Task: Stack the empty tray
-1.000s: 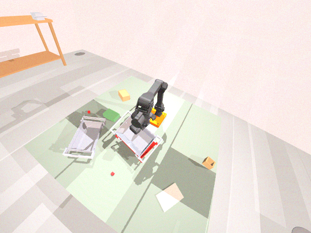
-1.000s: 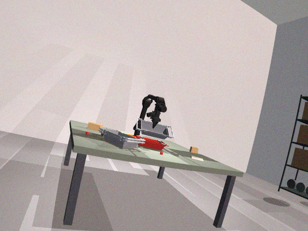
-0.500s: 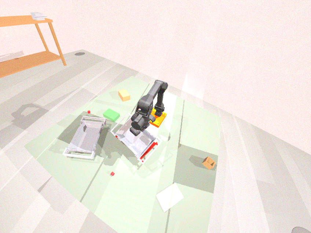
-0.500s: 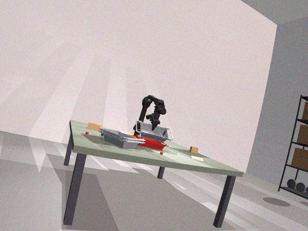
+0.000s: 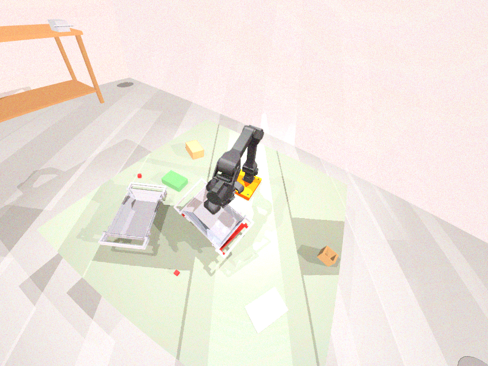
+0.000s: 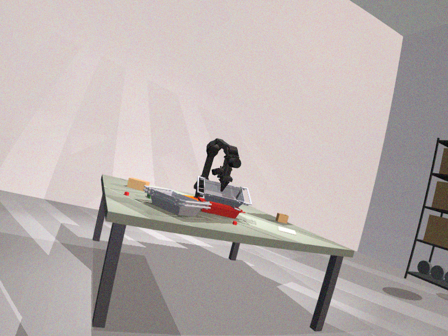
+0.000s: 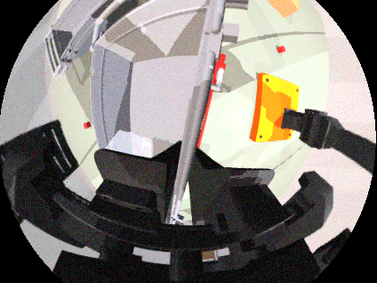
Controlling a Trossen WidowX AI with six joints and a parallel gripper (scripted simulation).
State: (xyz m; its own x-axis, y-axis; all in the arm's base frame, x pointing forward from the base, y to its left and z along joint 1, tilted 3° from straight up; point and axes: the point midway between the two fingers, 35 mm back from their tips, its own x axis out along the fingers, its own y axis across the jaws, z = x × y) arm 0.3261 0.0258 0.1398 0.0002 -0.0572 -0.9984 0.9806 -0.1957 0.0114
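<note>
Now: gripper tip 7 cm short of the grey tray and 1 cm to the left of it. Also, from my gripper tip: white sheet 37 cm to the left, 23 cm ahead, 13 cm below; then green block 35 cm to the right, 11 cm below, 5 cm behind; then red block 12 cm below, 2 cm ahead, 1 cm to the right.
</note>
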